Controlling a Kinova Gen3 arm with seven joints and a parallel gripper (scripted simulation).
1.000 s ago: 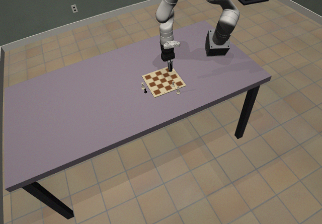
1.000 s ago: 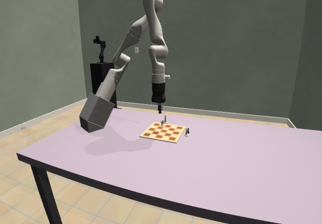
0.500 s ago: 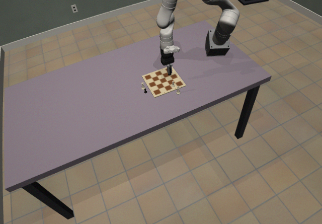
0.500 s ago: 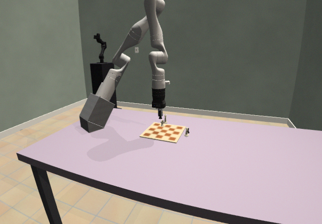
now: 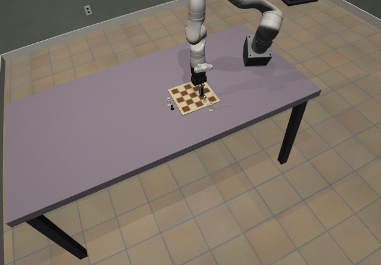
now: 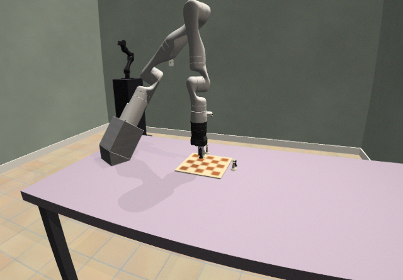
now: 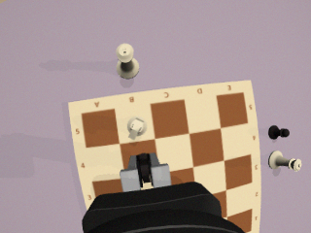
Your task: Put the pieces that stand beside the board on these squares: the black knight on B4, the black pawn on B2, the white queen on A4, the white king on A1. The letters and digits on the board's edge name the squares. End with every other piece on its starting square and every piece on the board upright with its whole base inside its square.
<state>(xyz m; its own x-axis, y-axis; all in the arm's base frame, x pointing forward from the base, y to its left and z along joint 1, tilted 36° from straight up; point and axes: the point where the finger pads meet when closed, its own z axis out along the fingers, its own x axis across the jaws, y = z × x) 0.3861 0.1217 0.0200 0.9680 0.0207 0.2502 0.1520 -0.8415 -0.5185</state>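
The chessboard lies 5 cm below my hand, 4 cm ahead of it and 3 cm to the right of it. Round my hand: black pawn: 17 cm ahead, 4 cm below, 3 cm to the left; black knight: 2 cm below.
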